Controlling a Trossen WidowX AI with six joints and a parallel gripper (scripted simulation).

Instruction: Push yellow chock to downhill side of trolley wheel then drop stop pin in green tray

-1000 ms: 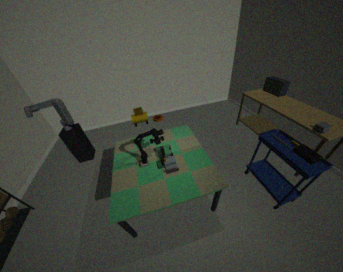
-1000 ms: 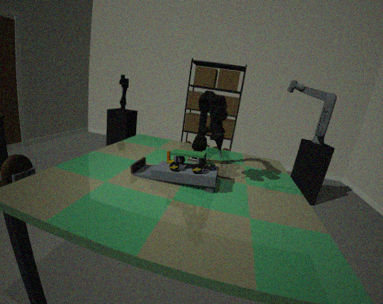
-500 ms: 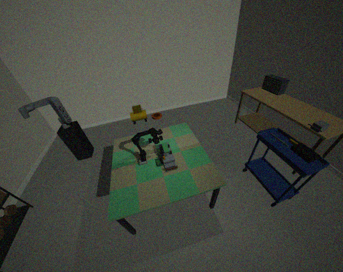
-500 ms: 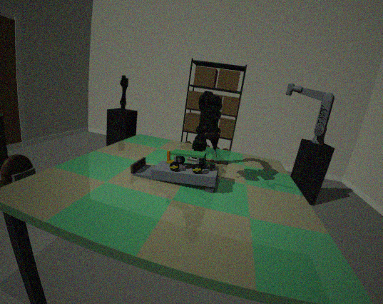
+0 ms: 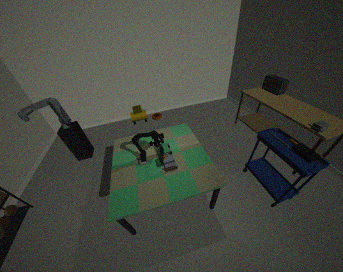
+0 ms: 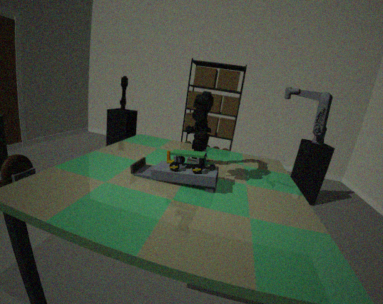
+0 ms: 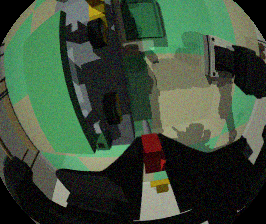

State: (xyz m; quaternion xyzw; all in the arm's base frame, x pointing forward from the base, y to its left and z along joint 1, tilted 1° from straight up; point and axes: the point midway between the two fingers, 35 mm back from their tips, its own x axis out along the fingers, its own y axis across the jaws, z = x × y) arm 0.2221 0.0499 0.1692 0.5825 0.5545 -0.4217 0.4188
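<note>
My gripper tip is now 17 cm above the dark green tray, 16 cm to the left of it and 3 cm past it. Also, from my gripper tip: red-headed stop pin (right at my gripper tip); yellow chock (16 cm to the right, 8 cm below, 4 cm ahead); grey ramp (12 cm below, 10 cm ahead, 7 cm to the right).
</note>
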